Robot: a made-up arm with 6 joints. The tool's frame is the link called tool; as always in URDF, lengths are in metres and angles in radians. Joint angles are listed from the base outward.
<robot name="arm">
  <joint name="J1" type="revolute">
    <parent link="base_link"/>
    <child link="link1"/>
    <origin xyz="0 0 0.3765"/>
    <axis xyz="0 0 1"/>
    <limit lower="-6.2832" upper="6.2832"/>
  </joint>
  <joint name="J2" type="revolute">
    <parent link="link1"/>
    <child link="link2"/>
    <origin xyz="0 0 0" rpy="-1.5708 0 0"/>
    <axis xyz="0 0 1"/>
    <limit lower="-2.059" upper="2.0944"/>
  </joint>
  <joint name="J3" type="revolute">
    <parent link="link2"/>
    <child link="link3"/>
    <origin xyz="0.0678 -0.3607 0"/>
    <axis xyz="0 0 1"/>
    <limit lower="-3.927" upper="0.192"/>
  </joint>
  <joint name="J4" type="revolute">
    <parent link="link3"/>
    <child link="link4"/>
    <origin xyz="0.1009 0.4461 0" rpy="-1.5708 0 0"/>
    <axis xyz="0 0 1"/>
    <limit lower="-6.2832" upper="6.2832"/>
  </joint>
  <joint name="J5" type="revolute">
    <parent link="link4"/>
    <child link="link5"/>
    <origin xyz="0 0 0" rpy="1.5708 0 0"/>
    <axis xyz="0 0 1"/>
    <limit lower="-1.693" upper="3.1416"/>
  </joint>
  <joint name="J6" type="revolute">
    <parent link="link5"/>
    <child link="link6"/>
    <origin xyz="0.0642 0.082 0" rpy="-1.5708 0 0"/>
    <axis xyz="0 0 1"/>
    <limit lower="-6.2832" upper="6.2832"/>
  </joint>
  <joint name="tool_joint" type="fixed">
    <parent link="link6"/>
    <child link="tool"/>
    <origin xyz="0 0 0"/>
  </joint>
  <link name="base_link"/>
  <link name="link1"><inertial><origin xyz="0.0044 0.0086 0.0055"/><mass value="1.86"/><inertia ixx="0.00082" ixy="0" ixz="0" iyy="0.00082" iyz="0" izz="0.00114"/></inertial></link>
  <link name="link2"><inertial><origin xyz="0.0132 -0.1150 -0.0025"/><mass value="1.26"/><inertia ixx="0.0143" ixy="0.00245" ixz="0" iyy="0.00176" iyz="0" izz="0.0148"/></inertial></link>
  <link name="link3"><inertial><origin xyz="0.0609 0.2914 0.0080"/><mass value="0.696"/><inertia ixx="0.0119" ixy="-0.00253" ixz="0" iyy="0.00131" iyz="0" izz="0.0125"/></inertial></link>
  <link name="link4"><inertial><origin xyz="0.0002 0.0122 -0.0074"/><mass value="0.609"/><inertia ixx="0.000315" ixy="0" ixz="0" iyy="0.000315" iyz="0" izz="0.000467"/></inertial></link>
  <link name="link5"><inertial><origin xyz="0.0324 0.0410 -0.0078"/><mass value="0.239"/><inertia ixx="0.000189" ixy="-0.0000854" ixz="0" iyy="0.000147" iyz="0" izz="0.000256"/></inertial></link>
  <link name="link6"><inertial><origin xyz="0.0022 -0.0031 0.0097"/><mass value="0.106"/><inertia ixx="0.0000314" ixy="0" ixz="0" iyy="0.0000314" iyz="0" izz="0.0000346"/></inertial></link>
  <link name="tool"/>
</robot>
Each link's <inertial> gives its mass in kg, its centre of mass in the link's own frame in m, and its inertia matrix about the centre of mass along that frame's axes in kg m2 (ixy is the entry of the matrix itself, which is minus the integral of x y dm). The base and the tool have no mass. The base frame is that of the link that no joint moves.
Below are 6 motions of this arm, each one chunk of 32 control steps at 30 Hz.
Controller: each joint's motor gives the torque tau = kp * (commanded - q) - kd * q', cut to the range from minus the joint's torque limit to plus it. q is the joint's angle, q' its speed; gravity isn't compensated. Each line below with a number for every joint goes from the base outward.
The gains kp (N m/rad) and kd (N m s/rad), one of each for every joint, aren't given. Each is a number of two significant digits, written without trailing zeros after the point. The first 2 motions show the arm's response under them.
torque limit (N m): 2.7 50 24 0.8 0.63 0.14
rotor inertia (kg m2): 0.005 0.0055 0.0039 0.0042 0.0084 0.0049
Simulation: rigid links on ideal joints. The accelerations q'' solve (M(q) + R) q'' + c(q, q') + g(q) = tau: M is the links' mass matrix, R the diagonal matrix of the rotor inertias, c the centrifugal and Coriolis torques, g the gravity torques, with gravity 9.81 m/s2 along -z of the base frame. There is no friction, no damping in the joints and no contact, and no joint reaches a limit. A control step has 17 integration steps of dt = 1/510 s. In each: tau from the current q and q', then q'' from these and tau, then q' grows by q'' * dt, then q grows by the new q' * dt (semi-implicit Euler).
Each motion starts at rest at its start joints. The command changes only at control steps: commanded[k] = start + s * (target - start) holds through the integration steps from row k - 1 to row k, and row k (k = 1, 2, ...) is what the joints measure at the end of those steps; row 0 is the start. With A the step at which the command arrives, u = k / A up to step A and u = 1 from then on. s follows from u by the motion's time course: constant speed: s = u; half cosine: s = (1 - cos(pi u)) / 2; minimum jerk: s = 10 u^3 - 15 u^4 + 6 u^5; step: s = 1 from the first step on.
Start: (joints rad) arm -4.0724 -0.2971 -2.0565 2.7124 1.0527 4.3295
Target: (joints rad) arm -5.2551 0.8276 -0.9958 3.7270 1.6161 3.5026
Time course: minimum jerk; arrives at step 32
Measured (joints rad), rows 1 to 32:
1: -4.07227 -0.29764 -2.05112 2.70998 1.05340 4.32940
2: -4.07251 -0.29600 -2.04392 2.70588 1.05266 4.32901
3: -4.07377 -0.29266 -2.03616 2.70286 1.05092 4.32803
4: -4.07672 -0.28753 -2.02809 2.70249 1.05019 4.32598
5: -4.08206 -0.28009 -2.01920 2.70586 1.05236 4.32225
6: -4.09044 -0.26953 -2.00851 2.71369 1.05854 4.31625
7: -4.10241 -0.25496 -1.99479 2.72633 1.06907 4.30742
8: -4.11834 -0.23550 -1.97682 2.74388 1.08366 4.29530
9: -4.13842 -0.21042 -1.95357 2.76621 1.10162 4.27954
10: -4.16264 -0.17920 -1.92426 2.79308 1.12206 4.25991
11: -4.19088 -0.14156 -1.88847 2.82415 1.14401 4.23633
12: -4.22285 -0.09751 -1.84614 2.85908 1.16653 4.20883
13: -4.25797 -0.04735 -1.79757 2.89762 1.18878 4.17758
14: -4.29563 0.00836 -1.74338 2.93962 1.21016 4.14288
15: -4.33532 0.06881 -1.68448 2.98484 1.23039 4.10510
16: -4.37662 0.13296 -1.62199 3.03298 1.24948 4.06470
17: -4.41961 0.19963 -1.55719 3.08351 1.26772 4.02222
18: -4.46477 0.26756 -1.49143 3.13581 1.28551 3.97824
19: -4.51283 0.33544 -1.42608 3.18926 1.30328 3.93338
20: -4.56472 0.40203 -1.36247 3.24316 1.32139 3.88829
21: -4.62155 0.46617 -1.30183 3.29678 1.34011 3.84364
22: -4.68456 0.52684 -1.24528 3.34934 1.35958 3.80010
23: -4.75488 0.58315 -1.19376 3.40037 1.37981 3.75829
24: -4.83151 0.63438 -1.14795 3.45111 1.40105 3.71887
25: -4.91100 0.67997 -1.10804 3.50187 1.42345 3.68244
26: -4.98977 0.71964 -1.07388 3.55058 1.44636 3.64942
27: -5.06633 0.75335 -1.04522 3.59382 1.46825 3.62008
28: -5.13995 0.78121 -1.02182 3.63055 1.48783 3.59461
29: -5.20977 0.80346 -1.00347 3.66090 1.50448 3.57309
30: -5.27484 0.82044 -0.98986 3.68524 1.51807 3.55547
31: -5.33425 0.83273 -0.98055 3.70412 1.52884 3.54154
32: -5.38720 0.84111 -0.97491 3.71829 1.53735 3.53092
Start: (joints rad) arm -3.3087 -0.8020 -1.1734 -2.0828 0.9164 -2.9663
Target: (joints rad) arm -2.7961 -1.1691 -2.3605 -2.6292 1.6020 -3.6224
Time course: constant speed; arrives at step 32
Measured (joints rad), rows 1 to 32:
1: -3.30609 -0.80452 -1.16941 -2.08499 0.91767 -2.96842
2: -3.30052 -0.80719 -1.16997 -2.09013 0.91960 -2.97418
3: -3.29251 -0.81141 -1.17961 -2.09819 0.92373 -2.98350
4: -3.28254 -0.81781 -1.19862 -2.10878 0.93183 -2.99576
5: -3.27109 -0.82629 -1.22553 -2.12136 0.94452 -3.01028
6: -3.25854 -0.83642 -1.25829 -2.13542 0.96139 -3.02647
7: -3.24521 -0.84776 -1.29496 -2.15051 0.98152 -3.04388
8: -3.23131 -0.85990 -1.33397 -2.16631 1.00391 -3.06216
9: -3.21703 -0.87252 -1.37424 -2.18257 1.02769 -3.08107
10: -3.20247 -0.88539 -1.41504 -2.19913 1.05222 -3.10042
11: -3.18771 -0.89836 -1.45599 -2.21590 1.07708 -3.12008
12: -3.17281 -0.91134 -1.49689 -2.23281 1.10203 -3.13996
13: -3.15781 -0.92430 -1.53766 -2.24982 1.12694 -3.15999
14: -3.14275 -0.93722 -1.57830 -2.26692 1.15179 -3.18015
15: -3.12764 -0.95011 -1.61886 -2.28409 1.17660 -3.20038
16: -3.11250 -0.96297 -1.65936 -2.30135 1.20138 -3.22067
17: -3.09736 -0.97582 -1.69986 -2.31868 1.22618 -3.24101
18: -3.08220 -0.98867 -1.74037 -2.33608 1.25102 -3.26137
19: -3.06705 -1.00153 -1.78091 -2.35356 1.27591 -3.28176
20: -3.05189 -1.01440 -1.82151 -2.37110 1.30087 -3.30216
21: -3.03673 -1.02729 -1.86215 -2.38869 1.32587 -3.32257
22: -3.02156 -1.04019 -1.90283 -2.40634 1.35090 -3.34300
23: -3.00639 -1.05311 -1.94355 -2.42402 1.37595 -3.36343
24: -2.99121 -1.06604 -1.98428 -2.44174 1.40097 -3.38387
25: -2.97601 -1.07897 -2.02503 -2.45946 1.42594 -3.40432
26: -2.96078 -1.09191 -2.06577 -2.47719 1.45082 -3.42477
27: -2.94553 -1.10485 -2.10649 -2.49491 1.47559 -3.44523
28: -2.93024 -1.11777 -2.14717 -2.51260 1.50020 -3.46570
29: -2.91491 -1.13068 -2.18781 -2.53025 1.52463 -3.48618
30: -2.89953 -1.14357 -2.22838 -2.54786 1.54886 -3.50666
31: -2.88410 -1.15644 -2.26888 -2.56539 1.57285 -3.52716
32: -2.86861 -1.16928 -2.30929 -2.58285 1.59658 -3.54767
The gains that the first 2 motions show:
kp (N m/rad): 36 300 97 3.1 3.7 1.4
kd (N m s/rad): 5.1 30 8.7 0.38 0.37 0.19
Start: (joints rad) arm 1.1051 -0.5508 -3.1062 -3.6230 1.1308 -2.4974
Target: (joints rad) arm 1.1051 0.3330 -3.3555 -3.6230 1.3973 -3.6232
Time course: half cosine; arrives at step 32
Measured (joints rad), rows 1 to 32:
1: 1.10502 -0.55183 -3.11104 -3.62325 1.13349 -2.49765
2: 1.10491 -0.55406 -3.12106 -3.62075 1.14173 -2.49891
3: 1.10489 -0.55526 -3.13378 -3.61575 1.15416 -2.50215
4: 1.10498 -0.55381 -3.14736 -3.60955 1.16877 -2.50823
5: 1.10517 -0.54860 -3.16054 -3.60324 1.18381 -2.51777
6: 1.10541 -0.53901 -3.17263 -3.59758 1.19809 -2.53121
7: 1.10569 -0.52479 -3.18337 -3.59298 1.21098 -2.54881
8: 1.10596 -0.50596 -3.19281 -3.58965 1.22232 -2.57067
9: 1.10619 -0.48275 -3.20119 -3.58758 1.23228 -2.59677
10: 1.10637 -0.45551 -3.20882 -3.58665 1.24121 -2.62699
11: 1.10649 -0.42463 -3.21604 -3.58667 1.24952 -2.66114
12: 1.10654 -0.39055 -3.22311 -3.58746 1.25760 -2.69895
13: 1.10652 -0.35373 -3.23024 -3.58882 1.26578 -2.74010
14: 1.10645 -0.31461 -3.23756 -3.59060 1.27427 -2.78422
15: 1.10634 -0.27361 -3.24512 -3.59269 1.28317 -2.83092
16: 1.10620 -0.23116 -3.25292 -3.59498 1.29253 -2.87976
17: 1.10605 -0.18769 -3.26090 -3.59742 1.30230 -2.93028
18: 1.10590 -0.14360 -3.26899 -3.59998 1.31238 -2.98199
19: 1.10574 -0.09931 -3.27708 -3.60262 1.32266 -3.03442
20: 1.10558 -0.05523 -3.28508 -3.60535 1.33301 -3.08707
21: 1.10542 -0.01179 -3.29288 -3.60814 1.34330 -3.13942
22: 1.10525 0.03063 -3.30038 -3.61098 1.35339 -3.19097
23: 1.10509 0.07161 -3.30751 -3.61387 1.36318 -3.24124
24: 1.10494 0.11077 -3.31418 -3.61677 1.37254 -3.28974
25: 1.10479 0.14773 -3.32033 -3.61968 1.38138 -3.33600
26: 1.10464 0.18214 -3.32589 -3.62254 1.38959 -3.37958
27: 1.10451 0.21367 -3.33081 -3.62534 1.39710 -3.42006
28: 1.10438 0.24200 -3.33504 -3.62804 1.40382 -3.45705
29: 1.10425 0.26688 -3.33855 -3.63061 1.40967 -3.49019
30: 1.10414 0.28805 -3.34129 -3.63302 1.41459 -3.51917
31: 1.10404 0.30532 -3.34323 -3.63523 1.41851 -3.54371
32: 1.10395 0.31852 -3.34437 -3.63723 1.42139 -3.56357

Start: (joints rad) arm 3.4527 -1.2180 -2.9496 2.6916 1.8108 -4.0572
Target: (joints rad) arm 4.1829 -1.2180 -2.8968 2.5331 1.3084 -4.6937
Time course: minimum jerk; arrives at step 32
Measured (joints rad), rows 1 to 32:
1: 3.45267 -1.22154 -2.95417 2.69168 1.81294 -4.05714
2: 3.45260 -1.22863 -2.96552 2.69653 1.81920 -4.05720
3: 3.45263 -1.23699 -2.97919 2.70527 1.82787 -4.05774
4: 3.45302 -1.24507 -2.99225 2.71509 1.83638 -4.05916
5: 3.45406 -1.25193 -3.00302 2.72378 1.84264 -4.06193
6: 3.45610 -1.25720 -3.01077 2.73003 1.84533 -4.06648
7: 3.45954 -1.26081 -3.01544 2.73327 1.84380 -4.07323
8: 3.46482 -1.26298 -3.01739 2.73349 1.83795 -4.08252
9: 3.47238 -1.26400 -3.01718 2.73100 1.82800 -4.09460
10: 3.48266 -1.26422 -3.01541 2.72627 1.81438 -4.10966
11: 3.49595 -1.26393 -3.01263 2.71993 1.79752 -4.12775
12: 3.51245 -1.26340 -3.00927 2.71251 1.77788 -4.14884
13: 3.53227 -1.26280 -3.00566 2.70443 1.75588 -4.17282
14: 3.55543 -1.26225 -3.00201 2.69596 1.73193 -4.19947
15: 3.58196 -1.26183 -2.99846 2.68728 1.70642 -4.22851
16: 3.61186 -1.26155 -2.99506 2.67850 1.67971 -4.25958
17: 3.64512 -1.26141 -2.99182 2.66971 1.65218 -4.29226
18: 3.68170 -1.26139 -2.98875 2.66101 1.62419 -4.32610
19: 3.72151 -1.26147 -2.98584 2.65254 1.59608 -4.36062
20: 3.76421 -1.26162 -2.98308 2.64450 1.56816 -4.39530
21: 3.80916 -1.26180 -2.98047 2.63715 1.54073 -4.42965
22: 3.85555 -1.26199 -2.97801 2.63051 1.51414 -4.46317
23: 3.90252 -1.26217 -2.97570 2.62456 1.48881 -4.49535
24: 3.94919 -1.26231 -2.97355 2.61923 1.46513 -4.52576
25: 3.99468 -1.26239 -2.97156 2.61448 1.44345 -4.55397
26: 4.03815 -1.26240 -2.96972 2.61029 1.42404 -4.57965
27: 4.07883 -1.26233 -2.96806 2.60661 1.40712 -4.60251
28: 4.11622 -1.26220 -2.96658 2.60329 1.39292 -4.62238
29: 4.15028 -1.26201 -2.96529 2.60017 1.38160 -4.63914
30: 4.18098 -1.26179 -2.96420 2.59737 1.37304 -4.65285
31: 4.20834 -1.26156 -2.96331 2.59498 1.36693 -4.66367
32: 4.23234 -1.26134 -2.96263 2.59303 1.36288 -4.67193

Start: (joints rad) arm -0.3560 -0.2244 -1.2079 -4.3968 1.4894 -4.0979
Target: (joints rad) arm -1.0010 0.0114 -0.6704 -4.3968 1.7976 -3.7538
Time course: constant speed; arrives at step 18
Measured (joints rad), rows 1 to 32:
1: -0.35831 -0.22155 -1.19625 -4.39503 1.49567 -4.09574
2: -0.36530 -0.21314 -1.17177 -4.39864 1.50617 -4.08996
3: -0.37776 -0.20111 -1.14022 -4.40658 1.51640 -4.08090
4: -0.39557 -0.18718 -1.10551 -4.41640 1.52533 -4.06923
5: -0.41818 -0.17251 -1.07013 -4.42618 1.53352 -4.05562
6: -0.44482 -0.15781 -1.03550 -4.43473 1.54190 -4.04056
7: -0.47472 -0.14339 -1.00222 -4.44148 1.55115 -4.02446
8: -0.50711 -0.12936 -0.97035 -4.44634 1.56159 -4.00758
9: -0.54133 -0.11569 -0.93969 -4.44949 1.57324 -3.99014
10: -0.57683 -0.10229 -0.90995 -4.45126 1.58593 -3.97228
11: -0.61316 -0.08908 -0.88082 -4.45197 1.59943 -3.95412
12: -0.64998 -0.07599 -0.85206 -4.45195 1.61353 -3.93574
13: -0.68705 -0.06297 -0.82350 -4.45143 1.62804 -3.91719
14: -0.72420 -0.05000 -0.79504 -4.45058 1.64284 -3.89853
15: -0.76133 -0.03705 -0.76664 -4.44951 1.65785 -3.87977
16: -0.79838 -0.02412 -0.73827 -4.44828 1.67300 -3.86095
17: -0.83531 -0.01122 -0.70994 -4.44691 1.68828 -3.84207
18: -0.87211 0.00166 -0.68165 -4.44543 1.70367 -3.82316
19: -0.90615 0.01209 -0.65696 -4.44809 1.71367 -3.80638
20: -0.93450 0.01946 -0.63939 -4.45243 1.71835 -3.79312
21: -0.95642 0.02428 -0.62867 -4.45519 1.72093 -3.78313
22: -0.97240 0.02727 -0.62311 -4.45556 1.72343 -3.77575
23: -0.98354 0.02904 -0.62088 -4.45401 1.72648 -3.77036
24: -0.99098 0.03005 -0.62049 -4.45143 1.72992 -3.76643
25: -0.99575 0.03061 -0.62093 -4.44855 1.73335 -3.76357
26: -0.99868 0.03092 -0.62161 -4.44588 1.73646 -3.76149
27: -1.00036 0.03111 -0.62224 -4.44366 1.73905 -3.75999
28: -1.00125 0.03123 -0.62272 -4.44196 1.74106 -3.75889
29: -1.00165 0.03131 -0.62302 -4.44072 1.74255 -3.75810
30: -1.00176 0.03138 -0.62319 -4.43987 1.74359 -3.75753
31: -1.00172 0.03143 -0.62327 -4.43930 1.74428 -3.75711
32: -1.00161 0.03148 -0.62330 -4.43893 1.74473 -3.75681

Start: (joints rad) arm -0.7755 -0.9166 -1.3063 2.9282 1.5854 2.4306
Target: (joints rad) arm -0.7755 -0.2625 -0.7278 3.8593 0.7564 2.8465
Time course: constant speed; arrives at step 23
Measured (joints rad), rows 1 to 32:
1: -0.77489 -0.91452 -1.29838 2.93434 1.58800 2.43294
2: -0.77431 -0.90477 -1.28362 2.94733 1.58622 2.43892
3: -0.77399 -0.88832 -1.26308 2.96663 1.57312 2.44796
4: -0.77392 -0.86681 -1.23794 2.99049 1.54820 2.45930
5: -0.77404 -0.84175 -1.20967 3.01772 1.51373 2.47233
6: -0.77426 -0.81439 -1.17962 3.04764 1.47275 2.48658
7: -0.77453 -0.78566 -1.14888 3.07984 1.42805 2.50174
8: -0.77482 -0.75621 -1.11819 3.11400 1.38180 2.51756
9: -0.77508 -0.72646 -1.08801 3.14985 1.33548 2.53388
10: -0.77532 -0.69665 -1.05854 3.18711 1.28997 2.55058
11: -0.77552 -0.66688 -1.02982 3.22551 1.24569 2.56758
12: -0.77569 -0.63721 -1.00181 3.26479 1.20274 2.58480
13: -0.77583 -0.60765 -0.97439 3.30474 1.16106 2.60219
14: -0.77594 -0.57818 -0.94747 3.34516 1.12052 2.61971
15: -0.77604 -0.54878 -0.92094 3.38591 1.08094 2.63734
16: -0.77612 -0.51945 -0.89473 3.42686 1.04220 2.65505
17: -0.77618 -0.49018 -0.86878 3.46794 1.00419 2.67282
18: -0.77623 -0.46096 -0.84306 3.50907 0.96684 2.69064
19: -0.77627 -0.43179 -0.81755 3.55020 0.93010 2.70850
20: -0.77630 -0.40268 -0.79225 3.59131 0.89395 2.72640
21: -0.77632 -0.37362 -0.76715 3.63238 0.85837 2.74434
22: -0.77633 -0.34462 -0.74225 3.67338 0.82335 2.76231
23: -0.77633 -0.31568 -0.71755 3.71432 0.78887 2.78030
24: -0.77643 -0.29285 -0.69398 3.74689 0.75635 2.79616
25: -0.77641 -0.27652 -0.67625 3.77025 0.72992 2.80861
26: -0.77621 -0.26538 -0.66532 3.78729 0.71202 2.81799
27: -0.77590 -0.25803 -0.66003 3.80015 0.70237 2.82496
28: -0.77561 -0.25331 -0.65855 3.81013 0.69904 2.83014
29: -0.77540 -0.25034 -0.65923 3.81796 0.69971 2.83398
30: -0.77529 -0.24847 -0.66082 3.82413 0.70237 2.83682
31: -0.77527 -0.24729 -0.66257 3.82896 0.70560 2.83894
32: -0.77532 -0.24653 -0.66408 3.83268 0.70858 2.84049

